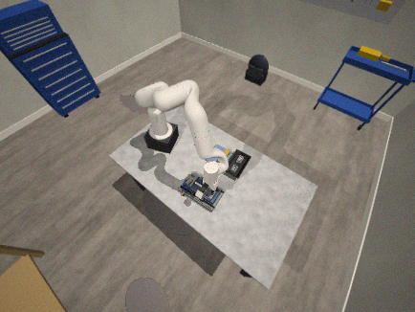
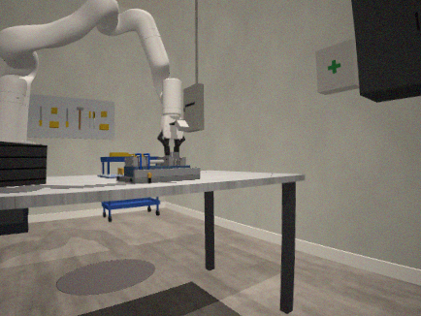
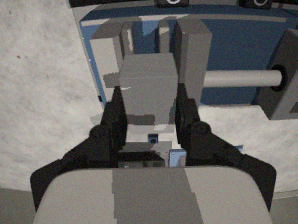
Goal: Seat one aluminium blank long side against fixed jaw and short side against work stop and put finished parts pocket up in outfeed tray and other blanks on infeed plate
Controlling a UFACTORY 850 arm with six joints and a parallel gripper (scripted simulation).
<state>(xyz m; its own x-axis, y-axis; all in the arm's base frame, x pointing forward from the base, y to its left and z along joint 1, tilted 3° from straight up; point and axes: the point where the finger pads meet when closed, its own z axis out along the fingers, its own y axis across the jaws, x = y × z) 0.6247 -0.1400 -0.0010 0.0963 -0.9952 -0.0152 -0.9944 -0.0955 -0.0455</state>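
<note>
My hand is 2 cm above the grey aluminium blank. Round my hand: blue vise body 7 cm behind, 1 cm to the right, 8 cm below; then brass blank 11 cm behind, 37 cm to the left, 10 cm below.
</note>
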